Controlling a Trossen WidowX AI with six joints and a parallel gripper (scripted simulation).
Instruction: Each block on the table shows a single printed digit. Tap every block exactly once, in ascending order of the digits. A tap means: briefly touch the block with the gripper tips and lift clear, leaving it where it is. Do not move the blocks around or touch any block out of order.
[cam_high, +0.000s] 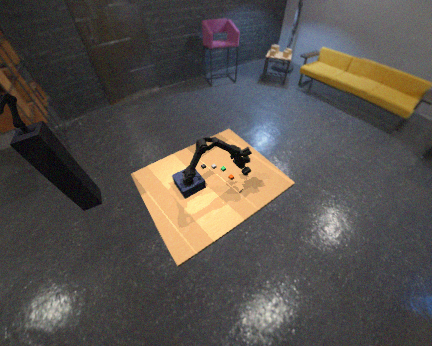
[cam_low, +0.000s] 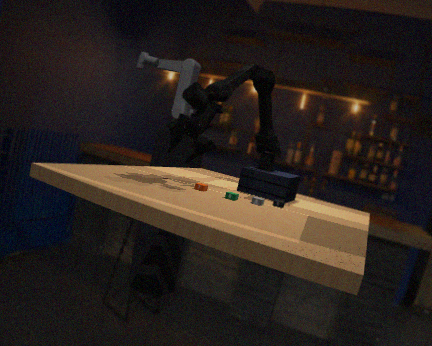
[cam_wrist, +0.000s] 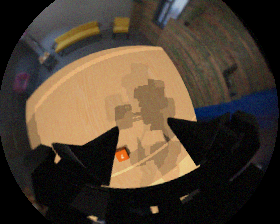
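Right now my gripper tip is 170 mm to the right of the green block, 100 mm past it and 80 mm above it. From my gripper tip the other things lie so: grey block 240 mm to the left, 150 mm behind, 80 mm below; orange block 80 mm below, 80 mm behind, 60 mm to the left; dark block 280 mm to the left, 240 mm behind, 80 mm below.
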